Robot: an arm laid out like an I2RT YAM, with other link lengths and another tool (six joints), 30 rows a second.
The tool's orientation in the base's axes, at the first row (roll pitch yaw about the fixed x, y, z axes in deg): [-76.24, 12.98, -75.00]
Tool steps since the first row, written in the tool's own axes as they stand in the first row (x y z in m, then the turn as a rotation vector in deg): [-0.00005, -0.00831, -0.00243, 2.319, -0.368, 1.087]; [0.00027, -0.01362, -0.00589, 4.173, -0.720, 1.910]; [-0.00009, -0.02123, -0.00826, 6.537, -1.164, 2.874]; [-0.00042, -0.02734, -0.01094, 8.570, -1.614, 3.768]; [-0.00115, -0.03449, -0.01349, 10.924, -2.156, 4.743]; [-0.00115, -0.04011, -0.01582, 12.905, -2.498, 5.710]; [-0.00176, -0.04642, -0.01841, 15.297, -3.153, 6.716]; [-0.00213, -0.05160, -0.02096, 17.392, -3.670, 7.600]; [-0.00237, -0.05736, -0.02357, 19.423, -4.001, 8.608]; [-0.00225, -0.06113, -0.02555, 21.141, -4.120, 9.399]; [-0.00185, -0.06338, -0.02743, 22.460, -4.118, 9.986]
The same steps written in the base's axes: [-0.00377, -0.00270, 0.00731, 1.556, -2.066, 0.079]; [-0.00790, -0.00514, 0.01147, 2.746, -3.742, 0.187]; [-0.01157, -0.00735, 0.01820, 4.183, -5.896, 0.300]; [-0.01526, -0.00923, 0.02344, 5.469, -7.753, 0.476]; [-0.01911, -0.01100, 0.02978, 6.897, -9.922, 0.686]; [-0.02230, -0.01300, 0.03455, 8.258, -11.686, 0.789]; [-0.02601, -0.01466, 0.04006, 9.705, -13.915, 1.105]; [-0.02943, -0.01623, 0.04446, 10.986, -15.851, 1.329]; [-0.03298, -0.01810, 0.04936, 12.400, -17.651, 1.419]; [-0.03548, -0.01963, 0.05244, 13.566, -19.143, 1.329]; [-0.03756, -0.02100, 0.05405, 14.458, -20.267, 1.167]
